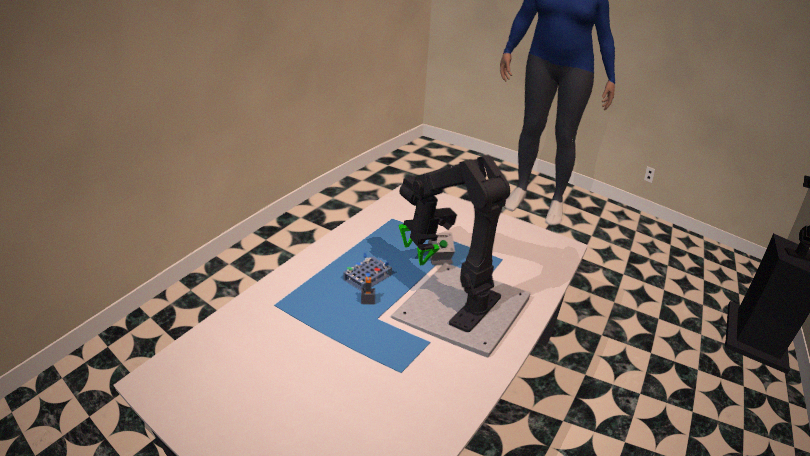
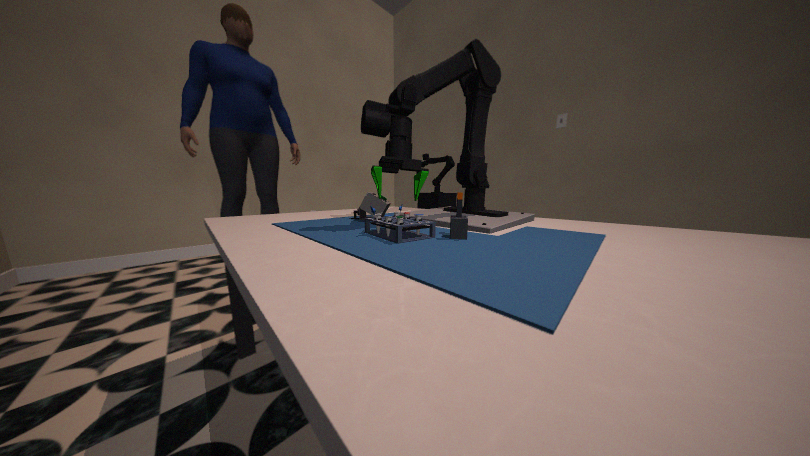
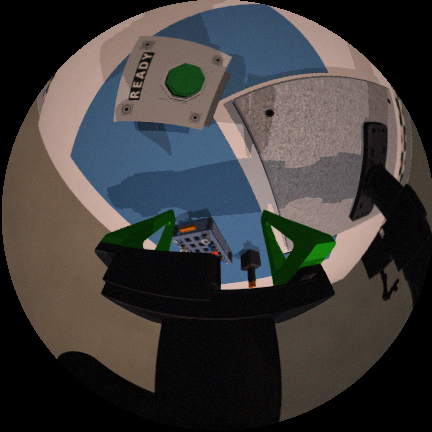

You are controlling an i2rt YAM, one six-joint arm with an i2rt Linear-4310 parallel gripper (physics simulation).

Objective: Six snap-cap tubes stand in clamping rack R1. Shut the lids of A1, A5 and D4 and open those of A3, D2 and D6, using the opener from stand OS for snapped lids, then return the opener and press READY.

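Pixels of known places: gripper, fingertip midpoint: (image 1: pixel 414 255) (image 2: pixel 398 199) (image 3: pixel 217 214); arm's base at its link origin: (image 1: pixel 476 310) (image 2: pixel 473 212) (image 3: pixel 370 176).
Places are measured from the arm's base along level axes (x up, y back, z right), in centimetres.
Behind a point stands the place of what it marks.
My gripper (image 1: pixel 414 253) @(z 5.9, x 4.6, y -26.6 cm) (image 2: pixel 399 198) @(z 5.9, x 4.6, y -26.6 cm) (image 3: pixel 217 214) @(z 5.9, x 4.6, y -26.6 cm) is open and empty, its green fingers wide apart above the mat, between rack R1 and the READY box. The grey rack (image 2: pixel 399 233) @(z -11.3, x -0.2, y -40.3 cm) (image 3: pixel 215 230) @(z -2.8, x -1.7, y -31.9 cm) stands on the mat; small coloured tube lids show on it. A blue lid (image 2: pixel 400 207) @(z -1.5, x 3.2, y -32.0 cm) sticks up, but which lids are open or shut is too small to tell. The opener (image 1: pixel 368 281) @(z -14.5, x 5.5, y -28.1 cm) (image 2: pixel 459 204) @(z -14.9, x 4.4, y -28.9 cm) (image 3: pixel 251 277) @(z -13.7, x 4.7, y -28.0 cm), dark with an orange top, stands upright in stand OS (image 1: pixel 367 297) @(z -15.7, x 0.8, y -27.4 cm) (image 2: pixel 459 227) @(z -15.7, x 0.3, y -29.7 cm) (image 3: pixel 250 259) @(z -12.2, x 1.0, y -27.6 cm) beside the rack. The READY box (image 1: pixel 444 256) @(z 17.8, x 0.1, y -22.5 cm) (image 2: pixel 372 203) @(z 16.9, x 3.2, y -27.6 cm) (image 3: pixel 155 107) @(z 16.9, x 5.0, y -26.0 cm) carries a green button (image 1: pixel 443 244) @(z 17.1, x 4.9, y -23.0 cm) (image 3: pixel 185 80) @(z 17.3, x 5.1, y -23.2 cm).
A blue mat (image 1: pixel 340 317) @(z -25.7, x -1.9, y -29.3 cm) (image 2: pixel 510 266) @(z -28.6, x -1.9, y -37.6 cm) (image 3: pixel 190 145) @(z 12.7, x -1.9, y -27.6 cm) lies on the pale table (image 1: pixel 255 373) @(z -60.2, x -2.2, y -30.6 cm) (image 2: pixel 453 351) @(z -32.5, x -2.2, y -53.7 cm). The arm's base stands on a grey plate (image 1: pixel 436 317) @(z -9.3, x -0.5, y -7.8 cm) (image 2: pixel 510 221) @(z -15.1, x -0.6, y -7.1 cm) (image 3: pixel 315 120) @(z 10.7, x 0.0, y -12.5 cm), next to the mat. A person (image 1: pixel 566 45) (image 2: pixel 243 101) stands behind the table.
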